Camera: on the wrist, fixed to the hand. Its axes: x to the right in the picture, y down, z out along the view.
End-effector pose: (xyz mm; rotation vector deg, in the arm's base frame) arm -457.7 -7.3 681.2 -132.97 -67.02 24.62
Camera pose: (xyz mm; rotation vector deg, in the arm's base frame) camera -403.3 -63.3 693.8 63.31 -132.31 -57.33
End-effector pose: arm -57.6 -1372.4 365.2 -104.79 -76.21 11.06
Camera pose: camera 6.3 -1417.6 354.2 83.64 -113.41 -85.70
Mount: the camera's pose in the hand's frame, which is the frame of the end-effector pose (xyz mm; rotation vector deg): -14.6 56.7 -53.1 -3.24 21.34 -177.48
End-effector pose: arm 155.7 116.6 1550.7 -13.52 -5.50 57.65
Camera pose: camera 111.1 125.2 1486.0 -4.01 -2.43 -121.24
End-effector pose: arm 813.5 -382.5 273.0 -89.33 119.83 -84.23
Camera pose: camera 750.7 -339.8 251.1 85.77 65.74 17.10
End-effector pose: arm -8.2 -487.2 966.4 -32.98 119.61 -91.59
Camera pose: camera -30.3 -423.5 925.1 88.93 20.93 30.88
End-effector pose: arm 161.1 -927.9 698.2 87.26 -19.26 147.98
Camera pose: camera 110.8 -969.3 653.4 1.51 58.80 0.65
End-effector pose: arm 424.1 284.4 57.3 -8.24 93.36 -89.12
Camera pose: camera 425.8 346.2 8.0 74.45 -1.55 54.58
